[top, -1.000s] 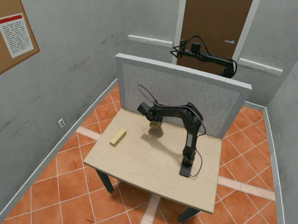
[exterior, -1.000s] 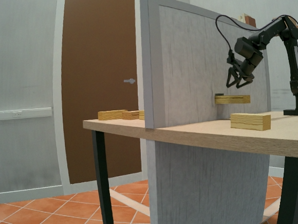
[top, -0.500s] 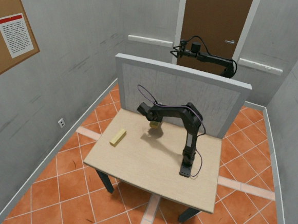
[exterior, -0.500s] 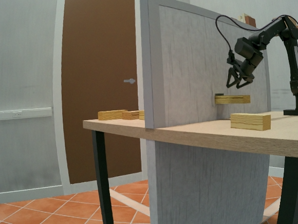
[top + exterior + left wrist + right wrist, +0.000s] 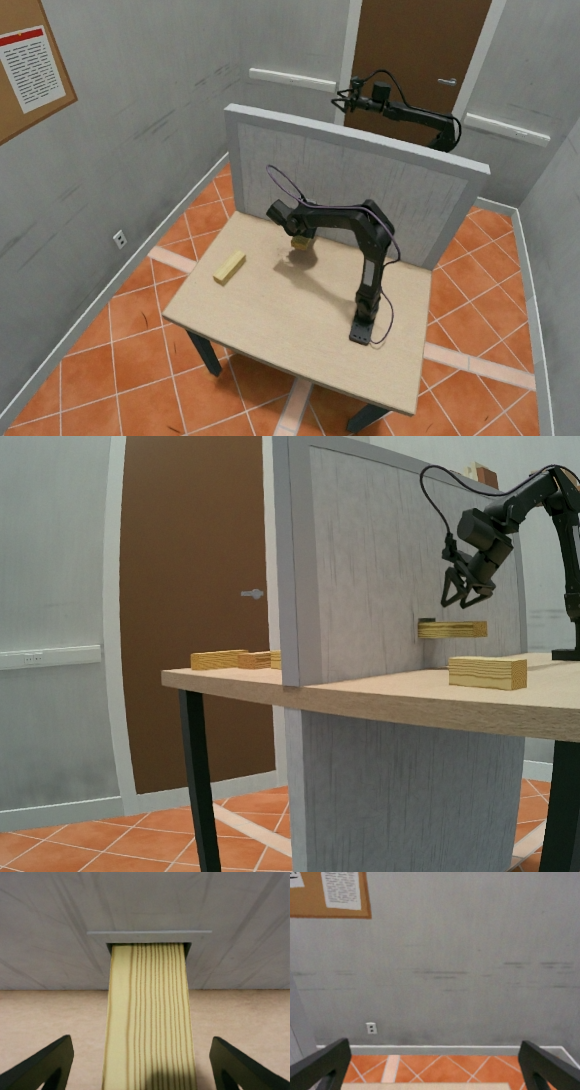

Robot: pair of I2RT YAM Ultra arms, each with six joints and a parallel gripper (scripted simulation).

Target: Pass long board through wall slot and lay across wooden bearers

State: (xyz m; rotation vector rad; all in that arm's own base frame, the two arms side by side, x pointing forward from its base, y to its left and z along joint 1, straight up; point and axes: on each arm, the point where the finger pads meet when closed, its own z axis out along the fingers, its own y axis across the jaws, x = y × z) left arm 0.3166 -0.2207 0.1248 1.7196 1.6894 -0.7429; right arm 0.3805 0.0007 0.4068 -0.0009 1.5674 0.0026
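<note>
Right now the long board is 37 cm to the left of my right hand, 37 cm below it and 6 cm behind it. The rest, counted from my right hand: wooden offcut (69 cm to the left, 43 cm below, 15 cm ahead).
</note>
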